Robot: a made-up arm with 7 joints. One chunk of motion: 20 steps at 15 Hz.
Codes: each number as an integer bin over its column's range. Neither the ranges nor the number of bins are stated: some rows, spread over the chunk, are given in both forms.
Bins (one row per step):
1: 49 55 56 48 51 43 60
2: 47 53 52 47 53 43 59
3: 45 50 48 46 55 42 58
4: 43 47 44 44 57 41 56
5: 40 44 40 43 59 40 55
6: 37 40 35 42 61 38 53
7: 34 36 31 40 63 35 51
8: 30 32 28 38 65 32 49
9: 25 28 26 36 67 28 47
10: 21 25 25 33 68 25 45
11: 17 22 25 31 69 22 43
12: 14 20 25 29 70 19 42
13: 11 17 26 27 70 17 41
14: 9 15 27 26 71 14 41
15: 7 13 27 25 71 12 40
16: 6 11 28 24 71 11 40
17: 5 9 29 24 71 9 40
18: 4 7 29 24 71 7 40
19: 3 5 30 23 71 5 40
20: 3 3 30 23 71 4 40
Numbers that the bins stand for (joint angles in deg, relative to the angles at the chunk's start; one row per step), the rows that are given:
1: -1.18 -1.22 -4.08 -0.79 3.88 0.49 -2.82
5: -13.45 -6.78 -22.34 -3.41 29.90 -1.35 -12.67
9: -33.91 -14.86 -38.32 -7.09 55.92 -8.75 -28.42
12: -48.91 -18.90 -39.46 -10.77 65.68 -14.29 -38.27
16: -59.82 -23.44 -36.04 -13.39 68.93 -19.22 -42.21
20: -63.91 -27.48 -33.76 -13.92 68.93 -23.54 -42.21
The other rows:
2: -3.91 -2.23 -8.65 -1.31 10.38 0.49 -4.79
3: -6.64 -3.75 -13.21 -1.84 16.89 -0.12 -6.76
4: -9.36 -5.26 -17.78 -2.89 23.39 -0.74 -10.70
6: -17.55 -8.80 -28.05 -3.94 36.40 -2.59 -16.61
7: -21.64 -10.82 -32.62 -4.99 42.91 -4.43 -20.55
8: -27.09 -12.84 -36.04 -6.04 49.41 -6.28 -24.48
10: -39.36 -16.37 -39.46 -8.67 59.17 -10.60 -32.36
11: -44.82 -17.89 -39.46 -9.72 62.42 -12.44 -36.30
13: -53.00 -20.41 -38.32 -11.82 65.68 -15.53 -40.24
14: -55.73 -21.42 -37.18 -12.34 68.93 -17.37 -40.24
15: -58.45 -22.43 -37.18 -12.87 68.93 -18.61 -42.21
17: -61.18 -24.45 -34.90 -13.39 68.93 -20.45 -42.21
18: -62.55 -25.46 -34.90 -13.39 68.93 -21.69 -42.21
19: -63.91 -26.47 -33.76 -13.92 68.93 -22.92 -42.21

